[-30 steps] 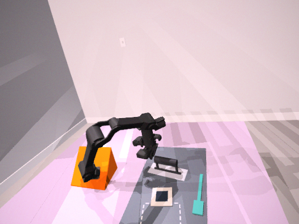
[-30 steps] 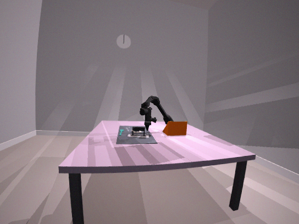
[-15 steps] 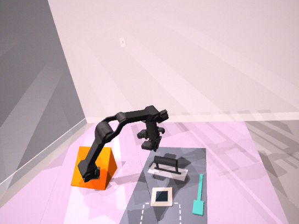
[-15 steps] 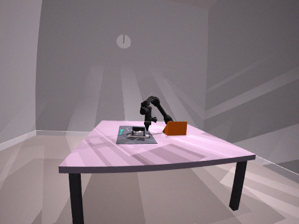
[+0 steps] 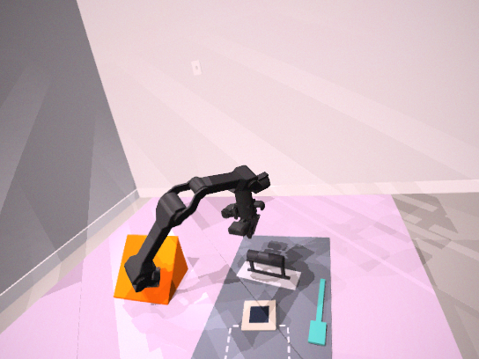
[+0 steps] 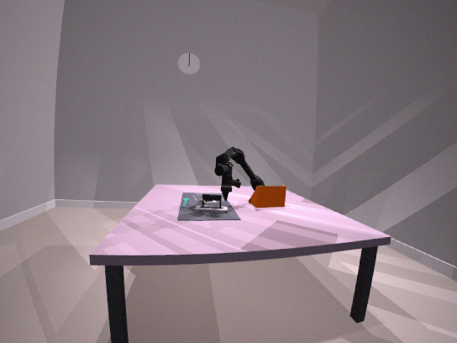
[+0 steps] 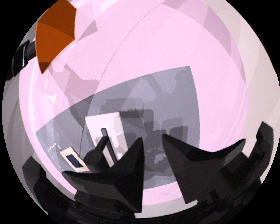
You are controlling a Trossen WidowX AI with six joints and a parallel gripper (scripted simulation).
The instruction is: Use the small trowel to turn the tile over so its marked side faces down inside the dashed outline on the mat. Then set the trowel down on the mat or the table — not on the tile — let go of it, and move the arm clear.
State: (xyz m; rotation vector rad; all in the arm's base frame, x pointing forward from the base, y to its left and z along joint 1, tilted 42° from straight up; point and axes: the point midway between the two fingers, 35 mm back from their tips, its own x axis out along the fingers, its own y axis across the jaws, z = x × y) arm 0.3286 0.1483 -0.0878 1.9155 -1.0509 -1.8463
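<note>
The small trowel is 80 mm ahead of my gripper tip, 110 mm to the right of it and 40 mm below it. Also, from my gripper tip: tile (40 mm ahead, 260 mm to the right, 70 mm below); then grey mat (70 mm ahead, 220 mm to the right, 100 mm below); then teal trowel-shaped tool (210 mm ahead, 260 mm to the right, 70 mm below).
</note>
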